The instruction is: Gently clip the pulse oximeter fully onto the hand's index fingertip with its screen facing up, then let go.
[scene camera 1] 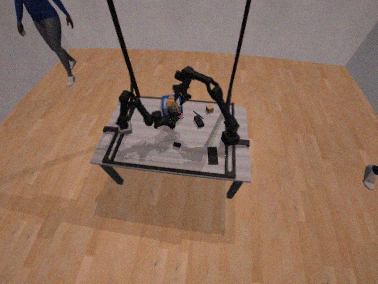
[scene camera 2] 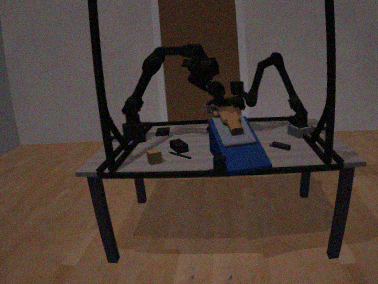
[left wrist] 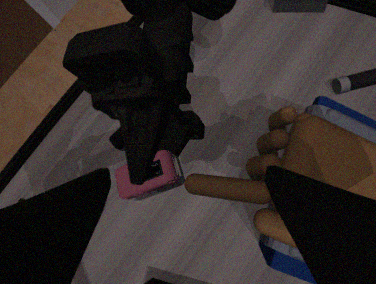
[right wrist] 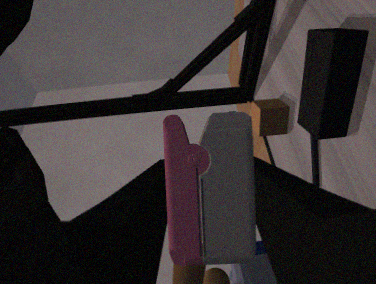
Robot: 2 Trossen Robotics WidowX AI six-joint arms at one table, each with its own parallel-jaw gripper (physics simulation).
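Frame: origin at the left arm's base, x ahead, y left, z up, level; centimetres.
Seen in the pictures: left gripper, fingertip midpoint: [scene camera 1: 177,103] [left wrist: 189,175] [right wrist: 81,275]; right gripper, fingertip midpoint: [scene camera 1: 181,115] [scene camera 2: 206,108] [left wrist: 146,186] [right wrist: 206,167]; left arm's base at its link origin: [scene camera 1: 231,134] [scene camera 2: 132,123]; right arm's base at its link origin: [scene camera 1: 124,126] [scene camera 2: 300,125].
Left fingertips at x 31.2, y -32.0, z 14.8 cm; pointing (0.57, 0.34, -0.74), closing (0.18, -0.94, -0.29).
Offsets run from my left fingertips to a thing's middle. "pt": to the spot under its first point.
The pink and grey pulse oximeter @[dx +0.4, dy +5.8, dz -7.2 cm] [left wrist: 127,184] [right wrist: 181,210] is held in the right gripper [left wrist: 142,172] [right wrist: 209,187], which is shut on its sides. Its dark screen faces up in the left wrist view. The brown hand [scene camera 2: 230,116] [left wrist: 327,145] lies with its index finger [left wrist: 227,189] pointing at the oximeter's open end. The fingertip is lined up with that end and very close; whether they touch I cannot tell. My left gripper [left wrist: 189,175] is open and empty, above the oximeter and fingertip.
The hand rests on a blue sloped support @[pt dx -2.1, dy -32.8, dz -20.4 cm] [scene camera 2: 250,159]. A wooden cube @[dx -31.1, dy -4.7, dz -21.7 cm] [scene camera 1: 209,109] [scene camera 2: 154,157], a black box @[dx -16.4, dy +4.8, dz -22.5 cm] [scene camera 1: 198,121] [scene camera 2: 178,145] and a thin dark stick @[dx -19.5, dy -3.2, dz -23.8 cm] [scene camera 2: 180,155] lie to one side. A dark cylinder @[dx +22.2, dy -20.9, dz -22.9 cm] [scene camera 2: 280,145] [left wrist: 359,81] lies on the other. A black slab @[dx -13.1, dy +38.8, dz -23.8 cm] [scene camera 1: 213,155] lies near the table's front.
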